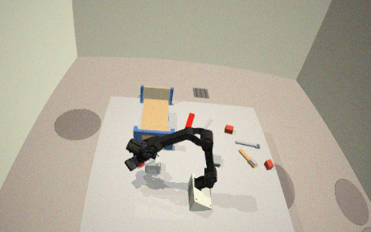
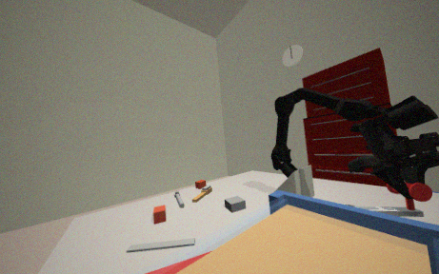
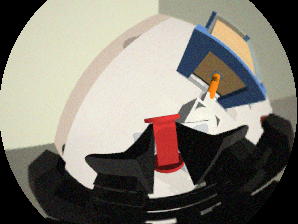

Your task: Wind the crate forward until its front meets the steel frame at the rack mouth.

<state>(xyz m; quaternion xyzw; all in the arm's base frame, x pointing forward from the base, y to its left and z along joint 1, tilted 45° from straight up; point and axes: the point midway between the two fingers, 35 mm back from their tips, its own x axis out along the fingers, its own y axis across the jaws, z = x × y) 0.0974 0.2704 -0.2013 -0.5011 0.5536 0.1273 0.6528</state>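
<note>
My gripper tip is 1 cm short of the winch handle, 4 cm to the left of it and 3 cm above it. Also, from my gripper tip: red knob: 1 cm behind, 1 cm to the right; blue frame: 22 cm ahead, 8 cm to the right, 3 cm below; grey winch: 4 cm ahead, 9 cm to the right, 10 cm below.
</note>
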